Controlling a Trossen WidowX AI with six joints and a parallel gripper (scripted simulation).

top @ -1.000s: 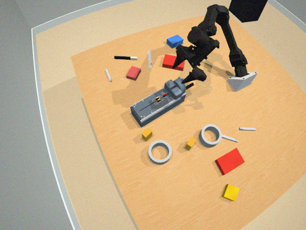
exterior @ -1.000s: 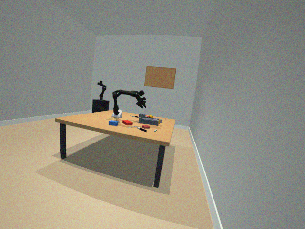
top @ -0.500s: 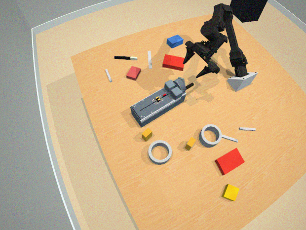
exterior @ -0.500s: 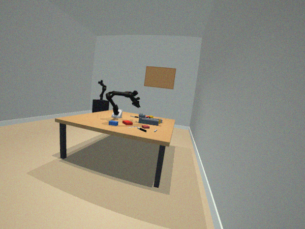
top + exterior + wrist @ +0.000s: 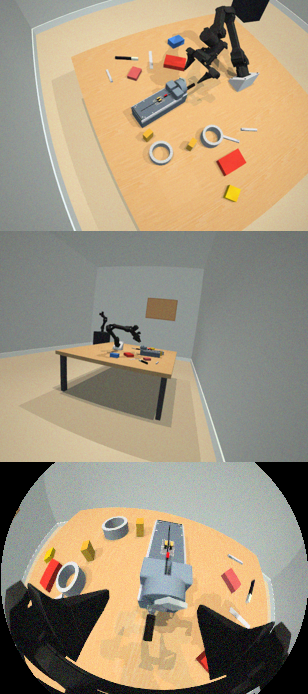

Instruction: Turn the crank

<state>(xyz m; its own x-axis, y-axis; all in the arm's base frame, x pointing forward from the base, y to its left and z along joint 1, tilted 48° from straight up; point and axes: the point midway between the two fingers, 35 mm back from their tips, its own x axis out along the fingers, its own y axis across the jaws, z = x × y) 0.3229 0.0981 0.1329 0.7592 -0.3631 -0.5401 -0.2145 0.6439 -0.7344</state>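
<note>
Now: gripper tip 10 cm above the dark crank handle, 2 cm past it and 1 cm to the left of it. Round my gripper tip: red block 23 cm to the right, 20 cm ahead, 15 cm below; then blue block 39 cm to the right, 14 cm below, 13 cm behind; then red pointer 12 cm ahead, 8 cm below, 1 cm to the left.
</note>
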